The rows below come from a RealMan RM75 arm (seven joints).
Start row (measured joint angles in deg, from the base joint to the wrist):
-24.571 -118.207 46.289 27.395 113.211 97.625 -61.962
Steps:
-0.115 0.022 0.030 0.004 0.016 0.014 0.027
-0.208 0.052 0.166 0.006 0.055 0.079 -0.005
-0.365 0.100 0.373 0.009 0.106 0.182 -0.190
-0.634 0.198 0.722 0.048 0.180 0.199 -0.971
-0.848 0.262 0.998 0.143 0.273 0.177 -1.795
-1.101 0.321 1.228 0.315 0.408 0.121 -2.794
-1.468 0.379 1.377 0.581 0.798 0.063 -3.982
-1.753 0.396 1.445 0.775 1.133 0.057 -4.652
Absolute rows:
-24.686 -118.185 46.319 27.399 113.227 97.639 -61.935
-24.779 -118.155 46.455 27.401 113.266 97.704 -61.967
-24.936 -118.107 46.662 27.404 113.317 97.807 -62.152
-25.205 -118.009 47.011 27.443 113.391 97.824 -62.933
-25.419 -117.945 47.287 27.538 113.484 97.802 -63.757
-25.672 -117.886 47.517 27.710 113.619 97.746 -64.756
-26.039 -117.828 47.666 27.976 114.009 97.688 -65.944
-26.324 -117.811 47.734 28.170 114.344 97.682 -66.614

